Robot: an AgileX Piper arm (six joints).
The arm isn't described. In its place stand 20 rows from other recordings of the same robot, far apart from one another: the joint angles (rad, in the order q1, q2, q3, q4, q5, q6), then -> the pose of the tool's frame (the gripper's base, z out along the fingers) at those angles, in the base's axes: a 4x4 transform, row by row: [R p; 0 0 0 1], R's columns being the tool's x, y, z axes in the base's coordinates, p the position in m.
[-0.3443, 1.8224, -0.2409, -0.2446, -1.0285, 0.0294] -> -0.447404 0.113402 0.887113 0.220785; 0.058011 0.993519 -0.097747 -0.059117; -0.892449 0.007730 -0.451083 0.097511; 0 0 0 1
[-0.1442, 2.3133, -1.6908, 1.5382, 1.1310, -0.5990] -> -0.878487 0.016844 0.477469 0.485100; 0.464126 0.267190 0.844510 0.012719; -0.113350 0.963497 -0.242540 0.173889; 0 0 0 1
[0.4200, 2.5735, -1.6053, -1.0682, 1.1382, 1.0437] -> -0.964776 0.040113 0.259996 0.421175; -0.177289 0.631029 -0.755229 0.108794; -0.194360 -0.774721 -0.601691 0.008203; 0 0 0 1
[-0.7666, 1.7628, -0.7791, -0.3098, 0.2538, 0.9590] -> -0.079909 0.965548 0.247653 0.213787; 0.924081 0.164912 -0.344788 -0.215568; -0.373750 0.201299 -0.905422 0.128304; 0 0 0 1
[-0.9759, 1.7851, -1.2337, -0.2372, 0.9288, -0.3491] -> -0.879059 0.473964 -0.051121 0.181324; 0.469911 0.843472 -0.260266 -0.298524; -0.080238 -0.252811 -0.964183 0.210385; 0 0 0 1
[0.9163, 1.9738, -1.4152, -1.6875, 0.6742, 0.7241] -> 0.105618 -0.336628 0.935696 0.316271; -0.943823 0.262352 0.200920 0.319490; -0.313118 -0.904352 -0.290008 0.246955; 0 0 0 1
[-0.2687, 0.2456, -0.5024, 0.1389, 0.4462, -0.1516] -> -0.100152 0.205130 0.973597 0.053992; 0.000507 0.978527 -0.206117 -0.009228; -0.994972 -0.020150 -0.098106 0.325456; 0 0 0 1
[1.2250, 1.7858, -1.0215, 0.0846, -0.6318, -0.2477] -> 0.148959 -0.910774 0.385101 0.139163; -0.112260 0.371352 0.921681 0.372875; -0.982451 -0.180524 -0.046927 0.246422; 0 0 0 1
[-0.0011, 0.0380, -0.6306, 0.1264, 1.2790, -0.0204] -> -0.563670 -0.089674 0.821118 -0.024822; 0.016642 0.992655 0.119832 0.011014; -0.825833 0.081210 -0.558037 0.296264; 0 0 0 1
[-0.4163, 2.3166, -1.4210, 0.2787, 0.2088, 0.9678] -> 0.104753 0.854250 0.509199 0.420473; 0.986371 -0.023921 -0.162787 -0.180235; -0.126881 0.519312 -0.845113 0.061173; 0 0 0 1
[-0.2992, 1.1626, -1.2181, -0.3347, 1.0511, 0.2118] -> -0.719411 0.485116 0.497103 0.206171; 0.262794 0.852584 -0.451708 -0.090747; -0.642952 -0.194328 -0.740843 0.387534; 0 0 0 1
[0.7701, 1.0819, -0.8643, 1.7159, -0.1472, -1.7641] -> -0.081143 -0.590281 0.803109 0.182871; -0.142954 0.804328 0.576733 0.158962; -0.986397 -0.068010 -0.149649 0.366030; 0 0 0 1
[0.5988, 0.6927, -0.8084, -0.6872, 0.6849, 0.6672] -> -0.310506 -0.175653 0.934201 0.125092; -0.100037 0.983360 0.151646 0.041149; -0.945293 -0.046368 -0.322911 0.375741; 0 0 0 1
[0.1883, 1.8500, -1.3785, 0.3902, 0.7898, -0.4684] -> -0.820873 -0.452347 0.348639 0.381091; -0.338225 0.876938 0.341443 0.097645; -0.460186 0.162363 -0.872850 0.230767; 0 0 0 1
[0.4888, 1.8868, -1.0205, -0.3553, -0.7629, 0.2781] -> -0.053384 -0.667015 0.743129 0.348681; -0.010734 0.744531 0.667502 0.210222; -0.998516 0.027657 -0.046906 0.214606; 0 0 0 1
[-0.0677, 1.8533, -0.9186, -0.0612, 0.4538, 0.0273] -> -0.963203 0.048088 0.264440 0.321631; 0.037540 0.998290 -0.044804 -0.024253; -0.266142 -0.033228 -0.963361 0.122359; 0 0 0 1
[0.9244, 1.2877, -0.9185, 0.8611, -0.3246, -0.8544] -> -0.027281 -0.629817 0.776264 0.194210; -0.068221 0.775916 0.627137 0.220840; -0.997297 -0.035848 -0.064134 0.350450; 0 0 0 1
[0.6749, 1.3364, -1.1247, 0.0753, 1.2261, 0.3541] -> -0.942968 -0.307886 0.126558 0.186027; -0.281232 0.940244 0.191964 0.157122; -0.178099 0.145424 -0.973207 0.308764; 0 0 0 1
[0.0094, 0.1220, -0.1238, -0.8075, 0.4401, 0.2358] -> -0.339071 0.140836 0.930159 0.056846; -0.477323 0.826257 -0.299103 -0.027480; -0.810675 -0.545403 -0.212936 0.220505; 0 0 0 1
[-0.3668, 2.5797, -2.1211, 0.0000, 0.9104, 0.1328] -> -0.839403 0.473949 0.266036 0.492059; 0.464333 0.879744 -0.102207 -0.189042; -0.282484 0.037736 -0.958529 0.083039; 0 0 0 1
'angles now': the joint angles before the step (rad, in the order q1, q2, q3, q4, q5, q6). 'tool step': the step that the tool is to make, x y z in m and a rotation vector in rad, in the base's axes. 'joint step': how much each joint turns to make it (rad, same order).
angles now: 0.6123, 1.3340, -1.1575, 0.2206, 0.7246, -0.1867
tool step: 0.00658, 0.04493, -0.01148, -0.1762, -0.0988, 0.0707
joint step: 0.1624, 0.1293, -0.0904, -0.3153, -0.0092, 0.1694
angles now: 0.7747, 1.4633, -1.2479, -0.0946, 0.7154, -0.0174
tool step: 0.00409, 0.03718, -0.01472, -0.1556, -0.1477, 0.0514
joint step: 0.1206, 0.1116, -0.0547, -0.3270, -0.0132, 0.1661
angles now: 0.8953, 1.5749, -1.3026, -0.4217, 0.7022, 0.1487
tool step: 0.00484, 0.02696, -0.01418, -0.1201, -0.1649, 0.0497
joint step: 0.0730, 0.0891, -0.0250, -0.3047, -0.0192, 0.1433
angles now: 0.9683, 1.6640, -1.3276, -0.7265, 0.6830, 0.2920
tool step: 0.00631, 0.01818, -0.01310, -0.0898, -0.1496, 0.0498
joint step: 0.0357, 0.0698, -0.0058, -0.2679, -0.0202, 0.1232
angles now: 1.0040, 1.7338, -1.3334, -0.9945, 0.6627, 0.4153
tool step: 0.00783, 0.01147, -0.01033, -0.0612, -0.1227, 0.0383
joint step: 0.0109, 0.0544, -0.0013, -0.2264, -0.0121, 0.1117
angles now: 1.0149, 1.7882, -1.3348, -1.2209, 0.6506, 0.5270
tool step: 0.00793, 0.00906, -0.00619, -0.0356, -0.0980, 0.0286
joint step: 0.0011, 0.0453, -0.0112, -0.1798, -0.0021, 0.0939
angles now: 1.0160, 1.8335, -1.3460, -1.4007, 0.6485, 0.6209
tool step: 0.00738, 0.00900, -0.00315, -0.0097, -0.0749, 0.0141
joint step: -0.0003, 0.0424, -0.0256, -0.1331, 0.0091, 0.0809
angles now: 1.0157, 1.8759, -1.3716, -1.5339, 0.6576, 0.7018
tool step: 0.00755, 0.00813, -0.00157, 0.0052, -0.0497, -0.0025
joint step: -0.0022, 0.0406, -0.0379, -0.0784, 0.0164, 0.0539
